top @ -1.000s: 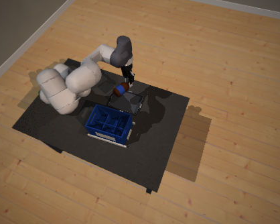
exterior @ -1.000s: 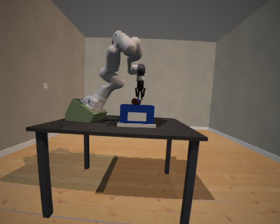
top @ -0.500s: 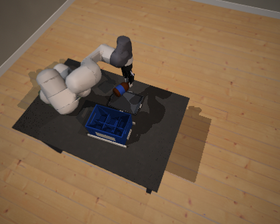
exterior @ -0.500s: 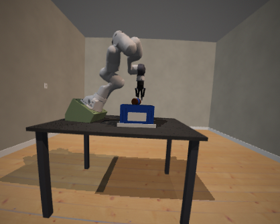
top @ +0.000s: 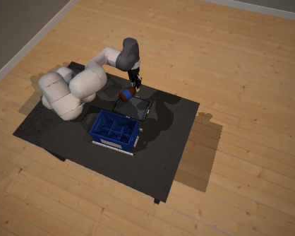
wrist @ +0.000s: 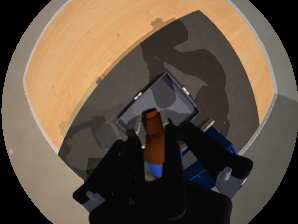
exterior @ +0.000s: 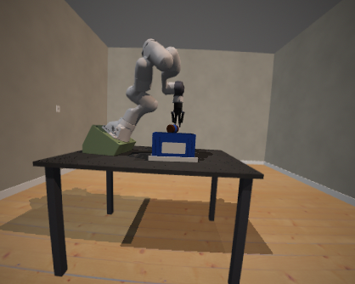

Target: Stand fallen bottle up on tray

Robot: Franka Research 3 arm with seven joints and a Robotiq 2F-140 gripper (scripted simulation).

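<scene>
Now: the brown bottle 1 cm behind my hand, 5 cm to the right of it and 2 cm below it. From my hand the other things lie so: blue crate 4 cm ahead, 32 cm to the right, 13 cm below; then dark tray 1 cm behind, 5 cm to the right, 21 cm below.
</scene>
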